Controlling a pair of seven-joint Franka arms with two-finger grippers.
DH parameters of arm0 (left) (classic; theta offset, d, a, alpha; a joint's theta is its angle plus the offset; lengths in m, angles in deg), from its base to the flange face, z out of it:
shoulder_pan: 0 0.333 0 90
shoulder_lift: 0 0 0 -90
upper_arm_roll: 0 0.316 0.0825 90
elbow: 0 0 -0.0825 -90
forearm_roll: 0 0.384 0 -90
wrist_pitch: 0 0 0.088 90
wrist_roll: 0 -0.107 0 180
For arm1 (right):
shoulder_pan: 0 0.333 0 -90
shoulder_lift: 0 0 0 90
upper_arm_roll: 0 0.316 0.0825 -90
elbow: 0 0 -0.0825 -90
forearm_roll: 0 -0.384 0 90
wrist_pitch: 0 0 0.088 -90
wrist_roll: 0 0.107 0 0
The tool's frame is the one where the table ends.
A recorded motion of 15 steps. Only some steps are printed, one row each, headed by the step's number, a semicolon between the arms.
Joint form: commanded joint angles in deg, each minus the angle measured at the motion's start. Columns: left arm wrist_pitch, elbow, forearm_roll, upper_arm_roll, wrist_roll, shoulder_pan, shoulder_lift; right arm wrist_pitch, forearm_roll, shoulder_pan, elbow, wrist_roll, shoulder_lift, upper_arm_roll.
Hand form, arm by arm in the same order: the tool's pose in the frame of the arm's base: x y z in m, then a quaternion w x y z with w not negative. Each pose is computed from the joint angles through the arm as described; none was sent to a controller.
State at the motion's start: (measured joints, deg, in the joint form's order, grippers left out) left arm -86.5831 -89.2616 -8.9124 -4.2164 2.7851 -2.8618 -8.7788; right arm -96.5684 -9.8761 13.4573 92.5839 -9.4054 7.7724 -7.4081
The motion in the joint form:
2: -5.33 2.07 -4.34 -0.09 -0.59 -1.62 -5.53; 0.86 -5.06 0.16 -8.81 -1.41 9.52 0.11
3: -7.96 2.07 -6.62 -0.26 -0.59 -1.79 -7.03; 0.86 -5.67 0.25 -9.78 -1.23 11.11 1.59
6: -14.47 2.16 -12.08 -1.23 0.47 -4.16 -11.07; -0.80 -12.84 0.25 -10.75 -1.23 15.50 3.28
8: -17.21 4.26 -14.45 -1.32 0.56 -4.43 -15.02; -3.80 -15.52 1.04 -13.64 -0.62 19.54 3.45
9: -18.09 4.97 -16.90 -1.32 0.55 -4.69 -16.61; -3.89 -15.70 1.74 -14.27 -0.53 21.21 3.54
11: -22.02 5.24 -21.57 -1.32 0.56 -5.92 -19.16; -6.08 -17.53 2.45 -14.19 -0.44 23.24 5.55
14: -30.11 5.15 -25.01 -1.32 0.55 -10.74 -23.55; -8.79 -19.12 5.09 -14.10 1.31 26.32 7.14
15: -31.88 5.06 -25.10 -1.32 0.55 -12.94 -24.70; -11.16 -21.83 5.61 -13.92 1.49 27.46 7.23
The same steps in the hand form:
2: 0.6100 -0.1137 0.5065 0.11540 0.98791 -0.04306 -0.09413; 0.6353 0.1060 0.5063 0.11144 -0.98422 -0.13125 0.04081
3: 0.6189 -0.1211 0.4944 0.13629 0.98613 -0.03847 -0.08654; 0.6388 0.1239 0.4963 0.11851 -0.98166 -0.14136 0.04804
6: 0.6339 -0.1645 0.4612 0.18408 0.97942 -0.03288 -0.07592; 0.6506 0.1545 0.4590 0.17966 -0.97213 -0.13637 0.06401
8: 0.6517 -0.1723 0.4377 0.20551 0.97579 -0.02093 -0.07178; 0.6684 0.1722 0.4399 0.19806 -0.97052 -0.12775 0.05047
9: 0.6571 -0.1786 0.4274 0.22536 0.97130 -0.01323 -0.07492; 0.6704 0.1827 0.4250 0.19801 -0.96950 -0.13133 0.06006
11: 0.6655 -0.1968 0.4068 0.26111 0.96285 0.00357 -0.06878; 0.6693 0.2125 0.4034 0.21721 -0.96399 -0.13897 0.06512
14: 0.6667 -0.2516 0.3638 0.28054 0.95832 0.00562 -0.05381; 0.6612 0.2599 0.3691 0.22913 -0.95958 -0.14159 0.08159
15: 0.6603 -0.2760 0.3509 0.27831 0.95893 -0.00502 -0.05456; 0.6633 0.2692 0.3577 0.24836 -0.95711 -0.12851 0.07583

